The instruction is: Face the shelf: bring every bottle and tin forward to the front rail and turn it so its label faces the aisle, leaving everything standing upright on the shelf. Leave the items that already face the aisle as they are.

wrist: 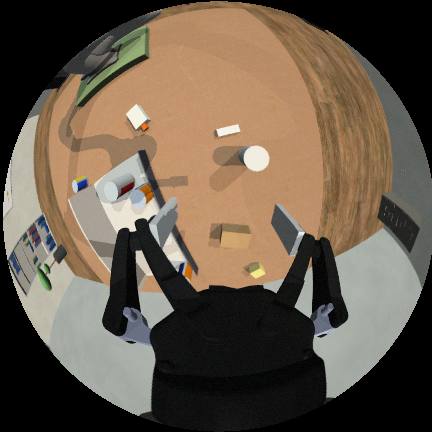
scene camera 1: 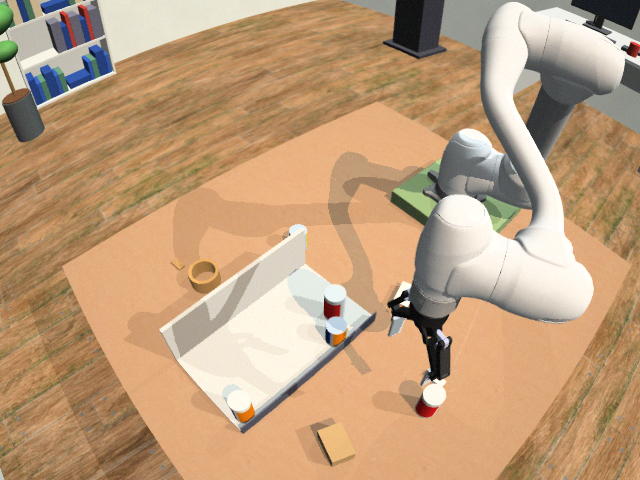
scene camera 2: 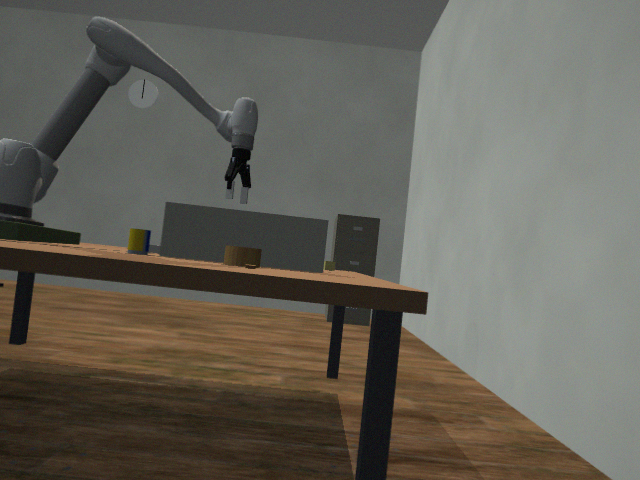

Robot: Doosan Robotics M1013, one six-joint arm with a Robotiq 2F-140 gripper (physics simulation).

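Frame: origin at the arm's base, x ahead, y left, z up, level; centimetres.
Where they show: gripper, fingertip midpoint: (wrist: pixel 226 210) (scene camera 1: pixel 410 357) (scene camera 2: pixel 236 201).
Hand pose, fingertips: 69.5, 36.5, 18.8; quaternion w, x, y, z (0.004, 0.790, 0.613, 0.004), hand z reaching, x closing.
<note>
After its pixels a point has its place, as x, y, z.
My gripper (scene camera 1: pixel 413 353) {69.5, 36.5, 18.8} (scene camera 2: pixel 236 194) {69.5, 36.5, 18.8} (wrist: pixel 226 210) {69.5, 36.5, 18.8} is open and empty, high above the table in front of the shelf. The white shelf (scene camera 1: pixel 305 379) {83.2, 17.9, -3.5} (scene camera 2: pixel 242 232) {82.2, -11.4, 4.2} has a dark front rail. At its right end a red-and-white tin (scene camera 1: pixel 333 303) {66.0, 8.6, 5.2} (wrist: pixel 120 187) {64.2, 9.4, 4.0} stands back from the rail; a blue-and-orange tin (scene camera 1: pixel 336 331) {70.2, 14.6, 3.0} (wrist: pixel 142 196) {68.8, 15.1, 3.0} stands at the rail. Another orange tin (scene camera 1: pixel 241 406) {101.8, 17.7, 5.6} (wrist: pixel 187 271) {99.8, 18.1, 1.1} stands at the left front corner. A red tin with white top (scene camera 1: pixel 431 400) {66.9, 45.1, 4.5} (wrist: pixel 255 158) {65.2, 44.4, 4.5} stands on the table off the shelf. A blue-and-yellow tin (scene camera 1: pixel 298 235) (scene camera 2: pixel 139 241) {55.9, -23.0, -1.8} (wrist: pixel 80 184) {55.8, -17.9, -0.5} stands behind the shelf.
A tan block (scene camera 1: pixel 336 443) {89.6, 37.1, -0.3} (wrist: pixel 235 236) {87.9, 37.2, -0.4} and a yellow block (scene camera 2: pixel 329 265) {110.2, 41.7, -3.3} (wrist: pixel 257 270) {107.7, 44.0, -1.6} lie in front of the shelf. A wooden ring (scene camera 1: pixel 204 285) {88.1, -23.0, -1.3} (scene camera 2: pixel 242 256) {86.6, -31.9, -2.8} is behind it. A white box (scene camera 1: pixel 402 291) (wrist: pixel 137 116) {44.9, 16.4, -2.6} and a small white block (wrist: pixel 228 130) {57.3, 40.5, -4.2} lie to the right.
</note>
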